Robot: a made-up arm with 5 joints.
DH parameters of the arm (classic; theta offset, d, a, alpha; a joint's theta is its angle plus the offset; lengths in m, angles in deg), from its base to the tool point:
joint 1: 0 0.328 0 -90
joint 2: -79.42 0 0.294 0
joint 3: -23.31 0 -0.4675 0
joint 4: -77.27 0 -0.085 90
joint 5: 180 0.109 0 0
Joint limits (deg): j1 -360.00..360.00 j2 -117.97..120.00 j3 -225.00..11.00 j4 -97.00..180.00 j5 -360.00..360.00
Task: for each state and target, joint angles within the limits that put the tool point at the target. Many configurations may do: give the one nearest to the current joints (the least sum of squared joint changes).
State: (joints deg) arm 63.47 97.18 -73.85 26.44 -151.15
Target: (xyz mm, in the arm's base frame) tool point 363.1 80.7 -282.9
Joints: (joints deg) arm 12.53 81.42 -76.27 25.95 -151.15
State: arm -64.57 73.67 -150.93 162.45 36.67
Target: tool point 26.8 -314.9 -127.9
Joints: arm -85.14 97.01 -103.23 167.07 36.67
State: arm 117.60 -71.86 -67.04 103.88 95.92
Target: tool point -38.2 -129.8 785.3
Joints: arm 73.60 -99.80 -64.88 118.33 95.92
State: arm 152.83 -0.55 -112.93 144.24 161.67
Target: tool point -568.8 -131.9 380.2
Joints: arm 193.06 28.73 -99.35 137.42 161.67
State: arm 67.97 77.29 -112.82 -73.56 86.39
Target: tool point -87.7 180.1 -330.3
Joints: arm 115.96 118.19 -85.13 -70.08 86.39
